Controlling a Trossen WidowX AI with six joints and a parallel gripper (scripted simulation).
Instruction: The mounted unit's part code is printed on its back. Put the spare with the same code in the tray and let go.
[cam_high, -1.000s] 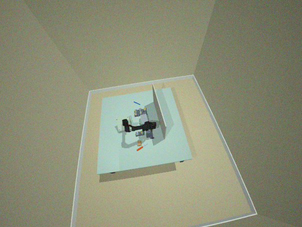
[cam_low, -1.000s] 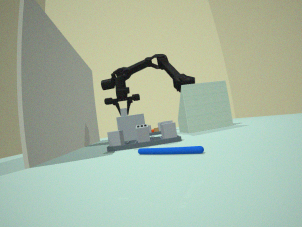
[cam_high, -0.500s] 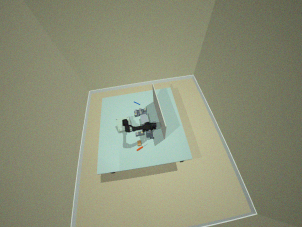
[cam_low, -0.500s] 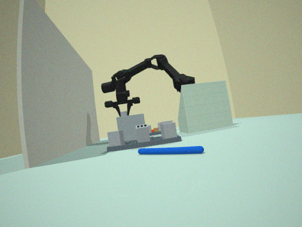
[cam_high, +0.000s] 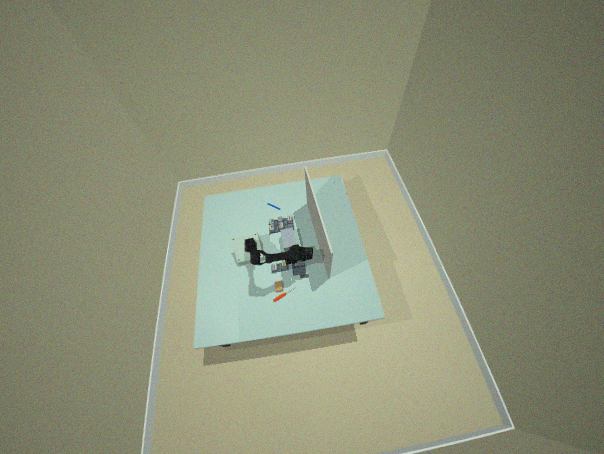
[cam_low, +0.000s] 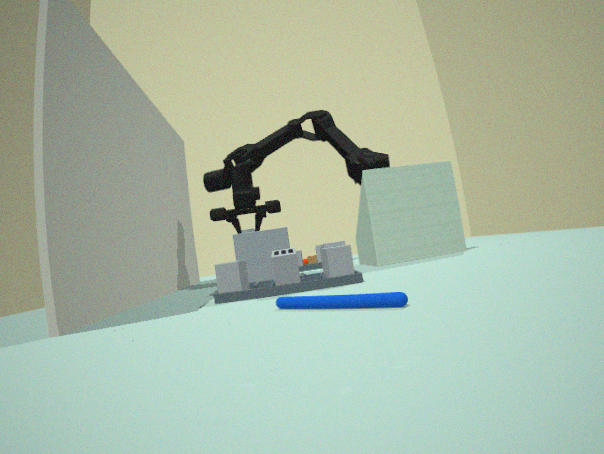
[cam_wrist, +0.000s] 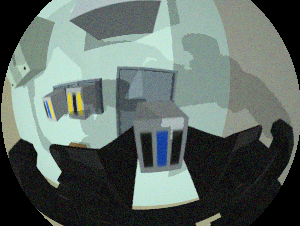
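Right now the dark grey tray is 90 mm below my gripper tip and 10 mm behind it. From my gripper tip the other things lie so: partition wall (200 mm to the left, 200 mm ahead, 130 mm above); mounted unit (220 mm to the left, 40 mm below, 30 mm behind); tan block (190 mm behind, 110 mm to the right, 80 mm below).
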